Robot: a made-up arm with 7 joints. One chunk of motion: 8 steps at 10 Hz.
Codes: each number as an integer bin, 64 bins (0 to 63) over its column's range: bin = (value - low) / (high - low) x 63, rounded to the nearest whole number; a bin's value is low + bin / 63 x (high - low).
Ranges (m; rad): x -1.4..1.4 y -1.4..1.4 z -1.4..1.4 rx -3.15..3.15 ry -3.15..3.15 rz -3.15..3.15
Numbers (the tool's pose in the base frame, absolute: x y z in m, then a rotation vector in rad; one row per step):
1: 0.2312 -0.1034 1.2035 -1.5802 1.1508 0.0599
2: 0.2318 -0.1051 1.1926 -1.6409 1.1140 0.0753
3: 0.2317 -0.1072 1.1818 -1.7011 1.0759 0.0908
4: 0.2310 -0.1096 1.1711 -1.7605 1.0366 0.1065
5: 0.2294 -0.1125 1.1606 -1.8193 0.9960 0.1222
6: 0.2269 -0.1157 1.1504 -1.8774 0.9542 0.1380
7: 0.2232 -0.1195 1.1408 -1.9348 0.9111 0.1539
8: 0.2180 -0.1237 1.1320 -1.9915 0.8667 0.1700
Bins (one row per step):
1: 37 29 59 16 43 32
2: 37 29 58 15 43 32
3: 37 29 58 14 42 32
4: 37 29 58 14 42 33
5: 37 29 58 13 41 33
6: 37 29 57 13 41 33
7: 37 29 57 12 41 33
8: 36 29 57 12 40 33

